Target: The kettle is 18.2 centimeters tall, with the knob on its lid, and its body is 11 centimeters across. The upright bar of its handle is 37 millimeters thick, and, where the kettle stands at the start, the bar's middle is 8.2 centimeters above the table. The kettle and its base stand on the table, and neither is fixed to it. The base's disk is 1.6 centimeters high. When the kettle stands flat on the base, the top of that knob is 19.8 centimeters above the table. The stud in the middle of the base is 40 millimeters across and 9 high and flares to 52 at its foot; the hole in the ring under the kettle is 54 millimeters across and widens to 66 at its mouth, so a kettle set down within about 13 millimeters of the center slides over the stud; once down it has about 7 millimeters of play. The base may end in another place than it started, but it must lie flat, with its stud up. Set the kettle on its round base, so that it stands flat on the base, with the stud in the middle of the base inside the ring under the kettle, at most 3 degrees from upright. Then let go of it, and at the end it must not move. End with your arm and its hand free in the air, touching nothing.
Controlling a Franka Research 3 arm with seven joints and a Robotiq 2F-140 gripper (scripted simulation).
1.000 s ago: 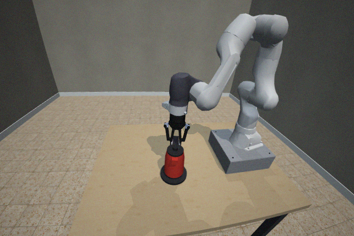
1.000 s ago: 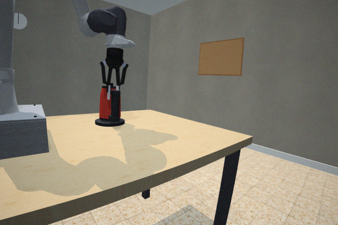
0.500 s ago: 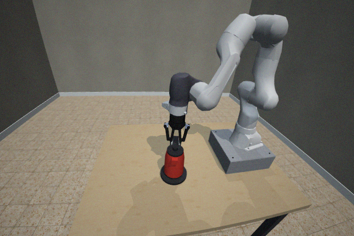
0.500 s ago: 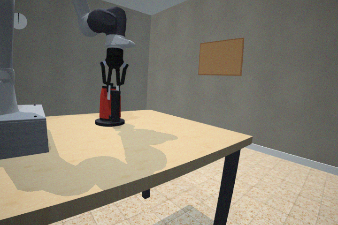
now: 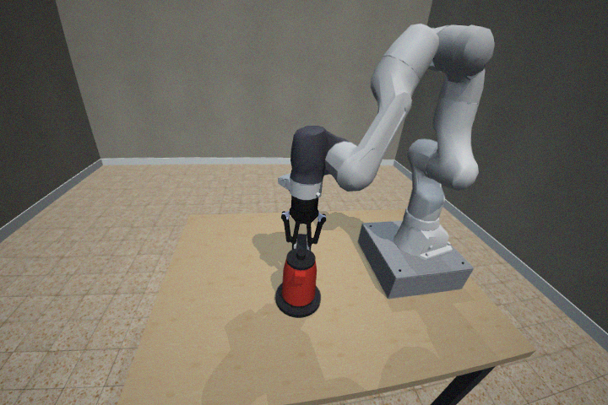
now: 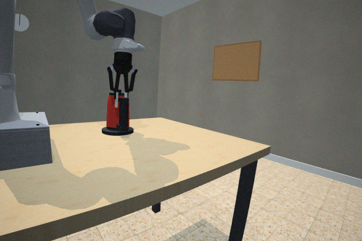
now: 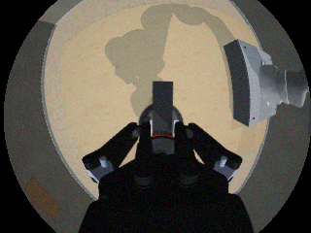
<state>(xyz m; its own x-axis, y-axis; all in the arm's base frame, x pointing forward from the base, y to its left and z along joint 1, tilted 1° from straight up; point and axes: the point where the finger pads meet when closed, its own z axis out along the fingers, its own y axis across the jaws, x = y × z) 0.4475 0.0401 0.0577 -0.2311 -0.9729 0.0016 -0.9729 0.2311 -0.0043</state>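
Right now my hand is 50 mm above the red kettle, 30 mm to the right of it and 10 mm short of it. Also, from my hand: round black base (140 mm below, 60 mm to the left, 10 mm ahead).
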